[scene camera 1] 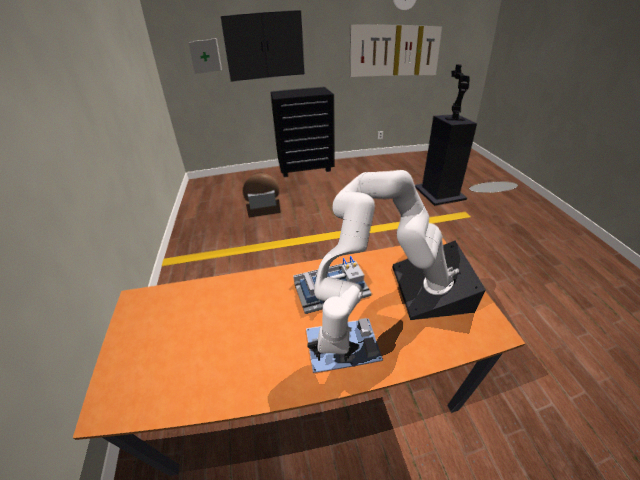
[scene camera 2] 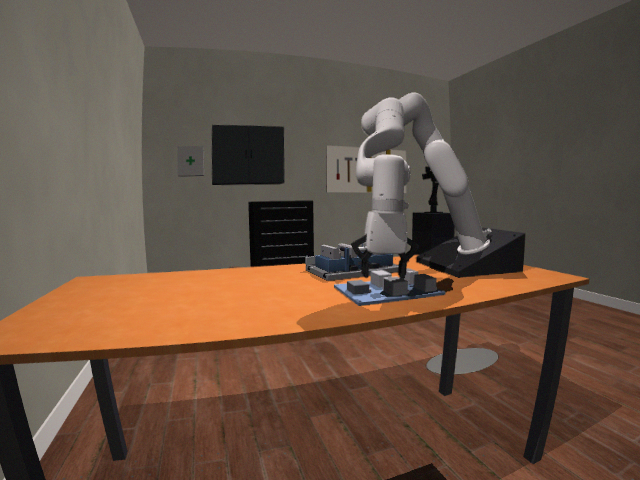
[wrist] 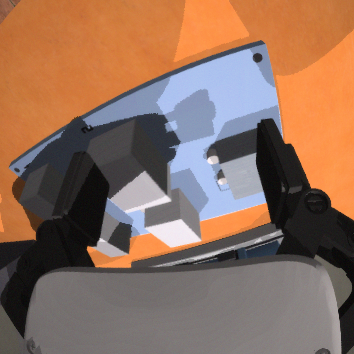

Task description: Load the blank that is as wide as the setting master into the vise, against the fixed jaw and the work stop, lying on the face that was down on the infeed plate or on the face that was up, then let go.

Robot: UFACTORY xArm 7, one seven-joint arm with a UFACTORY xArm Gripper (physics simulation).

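Pixels of known places: gripper, fingertip midpoint: (scene camera 1: 332, 357) (scene camera 2: 383, 276) (wrist: 172, 154); arm's base, link origin: (scene camera 1: 438, 282) (scene camera 2: 474, 247).
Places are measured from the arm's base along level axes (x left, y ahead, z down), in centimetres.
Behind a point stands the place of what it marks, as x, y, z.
Note:
The infeed plate (scene camera 1: 317, 365) @(16.4, 57.9, 7.3) (scene camera 2: 364, 299) @(16.8, 57.6, 7.3) (wrist: 230, 90) @(16.2, 56.6, 7.3) is light blue and bears several grey blocks. The largest-looking block (scene camera 2: 395, 286) @(17.8, 49.0, 4.8) (wrist: 150, 192) @(13.6, 48.3, 3.7) stands between the fingers in the wrist view, nearer the left finger. A smaller block (scene camera 2: 381, 277) @(8.8, 47.5, 4.5) (wrist: 175, 232) @(6.5, 46.2, 3.7) is beside it. A low block (scene camera 2: 357, 286) @(12.1, 57.0, 5.2) (wrist: 242, 172) @(10.5, 54.8, 4.9) has two round pins at its side. I cannot tell which block is the setting master or matches its width. My gripper (scene camera 1: 330, 356) @(17.8, 52.8, 1.9) (scene camera 2: 383, 275) @(17.8, 52.8, 1.9) (wrist: 172, 154) @(17.8, 52.8, 1.9) is open and empty, low over the plate. The vise (scene camera 2: 330, 264) @(-11.5, 54.1, 3.6) (wrist: 262, 248) @(-11.5, 52.1, 5.4) is blue and grey, partly hidden by the arm.
A dark block (scene camera 2: 425, 283) @(18.6, 39.7, 5.0) (wrist: 42, 187) @(18.4, 39.8, 4.7) and a lighter block (scene camera 1: 364, 326) @(7.9, 36.9, 3.7) (scene camera 2: 410, 277) @(9.9, 38.1, 5.3) (wrist: 117, 239) @(6.6, 38.1, 4.8) stand on the plate's robot-base side. The black arm base (scene camera 1: 439, 304) @(9.5, 5.2, 1.3) (scene camera 2: 480, 258) @(9.5, 7.1, 2.3) is at the right of the orange table (scene camera 1: 206, 351) @(-0.7, 97.8, 8.1) (scene camera 2: 206, 310) @(8.3, 94.9, 8.1).

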